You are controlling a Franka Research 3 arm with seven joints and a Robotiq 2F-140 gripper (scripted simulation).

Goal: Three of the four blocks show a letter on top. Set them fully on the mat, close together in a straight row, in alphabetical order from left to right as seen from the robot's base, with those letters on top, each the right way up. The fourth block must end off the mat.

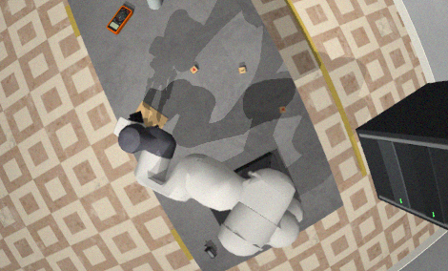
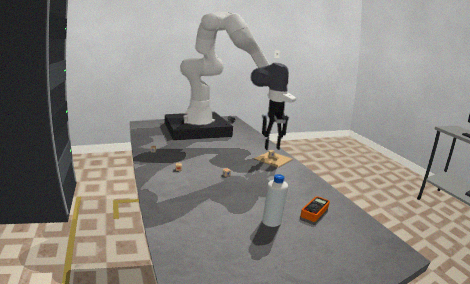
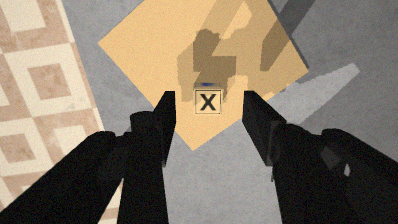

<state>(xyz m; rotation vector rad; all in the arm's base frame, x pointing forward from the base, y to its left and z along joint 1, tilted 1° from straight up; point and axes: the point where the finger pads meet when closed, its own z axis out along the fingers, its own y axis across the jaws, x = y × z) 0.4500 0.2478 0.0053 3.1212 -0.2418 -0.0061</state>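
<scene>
Right now the tan mat is 70 mm below my hand and 40 mm ahead of it. Round my hand: white bottle (520 mm ahead, 270 mm to the right, 10 mm above); red k block (560 mm to the right, 180 mm behind, 60 mm below).
</scene>
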